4 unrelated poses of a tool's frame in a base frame.
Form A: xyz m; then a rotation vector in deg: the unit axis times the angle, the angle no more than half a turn.
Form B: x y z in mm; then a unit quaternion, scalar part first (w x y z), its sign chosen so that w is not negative. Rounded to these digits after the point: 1 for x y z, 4 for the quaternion.
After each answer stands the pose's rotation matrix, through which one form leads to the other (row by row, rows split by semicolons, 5 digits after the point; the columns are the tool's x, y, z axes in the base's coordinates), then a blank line. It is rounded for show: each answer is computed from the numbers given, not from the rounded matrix.
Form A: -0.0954, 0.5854, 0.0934, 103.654, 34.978, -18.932
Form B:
-95.4, 585.4, 93.4, 0.5662, 0.7695, 0.2597, -0.1406
0.82562 0.55884 0.07776; 0.24049 -0.22387 -0.94448; -0.51040 0.79849 -0.31923

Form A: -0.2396, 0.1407, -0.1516, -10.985, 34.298, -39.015
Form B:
-239.6, 140.7, -151.6, 0.8946, -0.0925, 0.2887, -0.3284
0.61758 0.53418 0.57728; -0.64097 0.76718 -0.02420; -0.45580 -0.35507 0.81619

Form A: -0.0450, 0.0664, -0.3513, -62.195, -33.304, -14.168
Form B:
-45.0, 66.4, -351.3, 0.8092, -0.5078, -0.2719, -0.1157
0.82538 0.46334 -0.32259; 0.08892 0.45756 0.88472; 0.55754 -0.75891 0.33646

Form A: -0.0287, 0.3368, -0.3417, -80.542, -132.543, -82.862
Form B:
-28.7, 336.8, -341.7, 0.0363, -0.4577, -0.7533, -0.4709
-0.57833 0.72374 0.37647; 0.65543 0.13744 0.74265; 0.48575 0.67624 -0.55384

